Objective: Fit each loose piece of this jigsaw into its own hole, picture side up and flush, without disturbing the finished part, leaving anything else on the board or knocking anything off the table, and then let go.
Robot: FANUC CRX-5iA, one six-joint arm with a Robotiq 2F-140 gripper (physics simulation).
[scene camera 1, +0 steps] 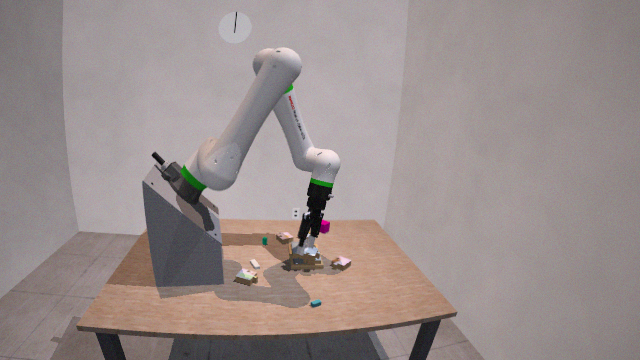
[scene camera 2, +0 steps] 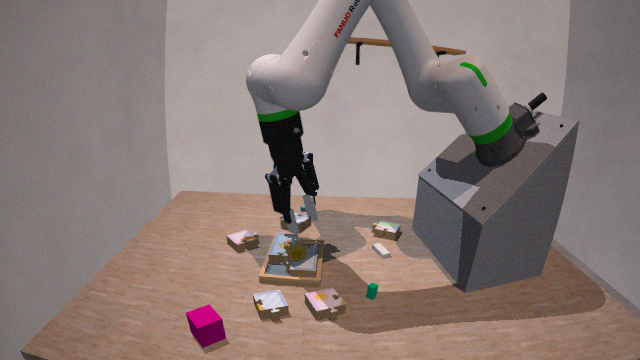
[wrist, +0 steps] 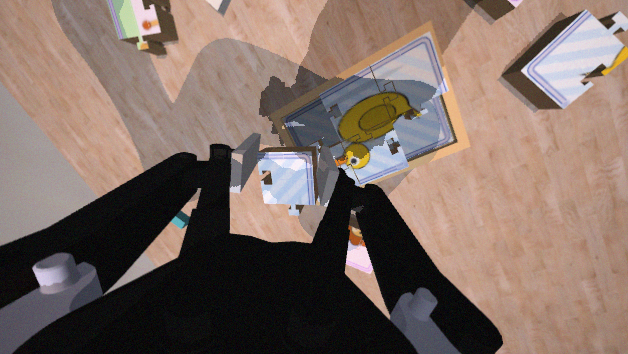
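Observation:
My gripper [scene camera 1: 306,245] [scene camera 2: 302,215] [wrist: 289,153] is shut on a blue-and-white striped jigsaw piece [wrist: 287,179], picture side up. It holds the piece above the table, beside the wooden-framed board [scene camera 1: 305,267] [scene camera 2: 290,281] [wrist: 460,132] in the wrist view, near the duck's head. The finished duck part [scene camera 2: 297,252] [wrist: 375,117] sits in the board. An open hole [wrist: 312,122] shows at one corner, another [wrist: 425,135] on the opposite side. The exact height of the held piece is hard to tell.
On the table are a striped piece [scene camera 2: 271,302] [wrist: 570,60], a pink sun piece [scene camera 1: 284,237] [scene camera 2: 325,301], a pink-and-orange piece [scene camera 1: 341,262] [scene camera 2: 242,240], a green-and-pink piece [scene camera 1: 246,276] [scene camera 2: 386,229], a magenta cube [scene camera 1: 325,226] [scene camera 2: 205,326], and green [scene camera 2: 372,291], white [scene camera 2: 381,250] and teal [scene camera 1: 315,303] blocks.

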